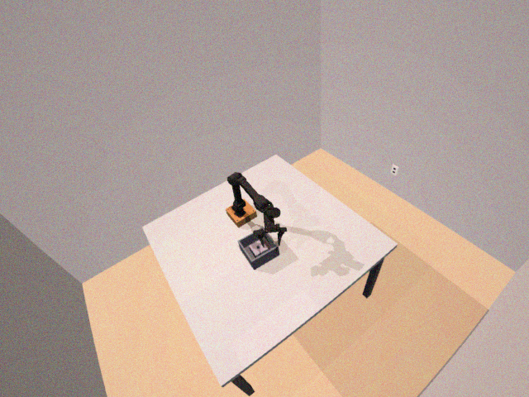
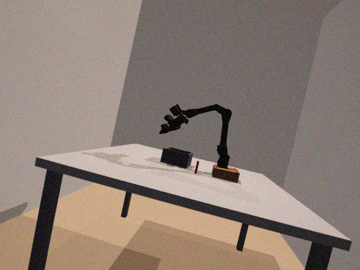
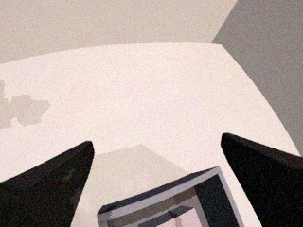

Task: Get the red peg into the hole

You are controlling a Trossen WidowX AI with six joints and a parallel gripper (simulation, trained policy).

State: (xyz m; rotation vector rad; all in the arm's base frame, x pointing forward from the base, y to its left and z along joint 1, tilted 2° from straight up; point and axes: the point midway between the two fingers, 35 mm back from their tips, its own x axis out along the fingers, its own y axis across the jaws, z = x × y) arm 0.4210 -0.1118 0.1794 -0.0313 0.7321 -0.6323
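The red peg is 260 mm behind my gripper tip, 220 mm to the left of it and 160 mm below it. Also, from my gripper tip: pale plate (160 mm below, 140 mm behind, 10 mm to the left); then dark box (180 mm below, 140 mm behind, 10 mm to the left).
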